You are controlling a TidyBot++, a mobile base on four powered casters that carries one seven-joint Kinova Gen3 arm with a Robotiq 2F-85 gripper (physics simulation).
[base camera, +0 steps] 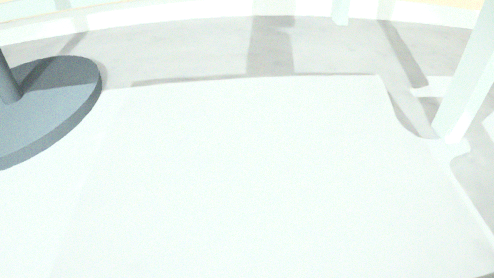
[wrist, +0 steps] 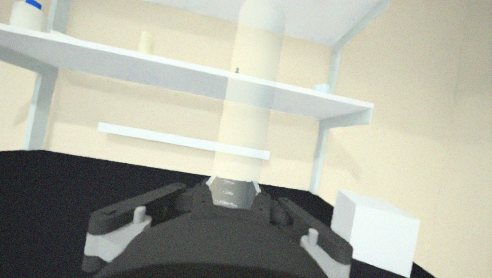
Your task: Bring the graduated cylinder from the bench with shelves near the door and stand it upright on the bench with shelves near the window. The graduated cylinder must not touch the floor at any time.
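Frame: origin at the arm's base, x right, y ahead, z up, level; metres.
Seen in the pictures: gripper, between the fingertips: (wrist: 233, 185).
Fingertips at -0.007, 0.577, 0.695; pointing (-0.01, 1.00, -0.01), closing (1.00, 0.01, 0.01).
Note:
A point is followed by its place in that frame, as x, y, z.
The graduated cylinder (wrist: 245, 100) {-0.010, 0.510, 0.784} is clear and see-through in the wrist view. It rises from between the fingertips toward the top of the view, with pale marks near its lower visible part. My gripper (wrist: 233, 185) {-0.007, 0.577, 0.695} is shut on the cylinder, one fingertip on each side. The cylinder's base is hidden behind the gripper body. The bench with shelves shows behind it: a black bench top (wrist: 30, 200) {-0.485, 0.744, 0.517} and a white shelf (wrist: 125, 67) {-0.510, 0.947, 0.955} on grey brackets. Whether this is the bench near the window or near the door, I cannot tell. The gripper and cylinder do not show in the base camera view.
A white box (wrist: 385, 235) {0.362, 0.694, 0.593} stands on the right of the bench top. A blue-capped bottle (wrist: 26, 17) {-0.896, 0.931, 1.069}, a pale yellow cylinder (wrist: 146, 43) {-0.498, 1.009, 1.103} and a light blue item (wrist: 321, 88) {0.313, 0.981, 1.044} are on the shelf. A round grey stool base (base camera: 55, 110) {-0.364, 0.580, -0.367} is at left; a pale leg (base camera: 462, 85) {0.435, 0.477, -0.275} at right.

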